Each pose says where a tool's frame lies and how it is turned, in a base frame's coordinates. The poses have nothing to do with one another.
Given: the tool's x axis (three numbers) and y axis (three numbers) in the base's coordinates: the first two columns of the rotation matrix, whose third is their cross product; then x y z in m.
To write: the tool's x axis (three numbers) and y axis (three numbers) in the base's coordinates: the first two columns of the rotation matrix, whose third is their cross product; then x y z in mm. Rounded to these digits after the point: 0 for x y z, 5 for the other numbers.
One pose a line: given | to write
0.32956, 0.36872, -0.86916, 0.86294, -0.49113, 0.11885, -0.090, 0.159, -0.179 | 0.32956, 0.36872, -0.86916, 0.86294, -0.49113, 0.11885, -90, 159, -179
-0.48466, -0.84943, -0.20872, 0.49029, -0.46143, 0.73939, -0.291, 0.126, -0.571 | -0.48466, -0.84943, -0.20872, 0.49029, -0.46143, 0.73939, -291, 126, -571
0.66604, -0.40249, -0.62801, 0.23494, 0.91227, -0.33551, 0.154, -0.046, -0.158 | 0.66604, -0.40249, -0.62801, 0.23494, 0.91227, -0.33551, 154, -46, -158
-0.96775, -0.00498, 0.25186, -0.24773, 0.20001, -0.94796, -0.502, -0.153, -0.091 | -0.96775, -0.00498, 0.25186, -0.24773, 0.20001, -0.94796, -502, -153, -91
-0.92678, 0.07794, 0.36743, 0.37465, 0.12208, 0.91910, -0.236, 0.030, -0.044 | -0.92678, 0.07794, 0.36743, 0.37465, 0.12208, 0.91910, -236, 30, -44
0.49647, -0.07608, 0.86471, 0.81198, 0.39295, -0.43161, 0.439, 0.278, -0.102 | 0.49647, -0.07608, 0.86471, 0.81198, 0.39295, -0.43161, 439, 278, -102
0.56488, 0.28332, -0.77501, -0.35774, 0.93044, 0.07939, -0.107, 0.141, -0.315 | 0.56488, 0.28332, -0.77501, -0.35774, 0.93044, 0.07939, -107, 141, -315
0.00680, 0.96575, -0.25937, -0.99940, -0.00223, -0.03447, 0.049, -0.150, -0.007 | 0.00680, 0.96575, -0.25937, -0.99940, -0.00223, -0.03447, 49, -150, -7
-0.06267, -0.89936, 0.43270, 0.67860, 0.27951, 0.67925, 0.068, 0.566, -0.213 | -0.06267, -0.89936, 0.43270, 0.67860, 0.27951, 0.67925, 68, 566, -213
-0.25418, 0.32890, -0.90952, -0.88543, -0.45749, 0.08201, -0.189, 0.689, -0.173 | -0.25418, 0.32890, -0.90952, -0.88543, -0.45749, 0.08201, -189, 689, -173
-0.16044, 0.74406, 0.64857, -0.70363, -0.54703, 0.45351, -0.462, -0.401, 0.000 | -0.16044, 0.74406, 0.64857, -0.70363, -0.54703, 0.45351, -462, -401, 0
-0.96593, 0.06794, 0.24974, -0.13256, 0.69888, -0.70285, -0.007, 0.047, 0.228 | -0.96593, 0.06794, 0.24974, -0.13256, 0.69888, -0.70285, -7, 47, 228
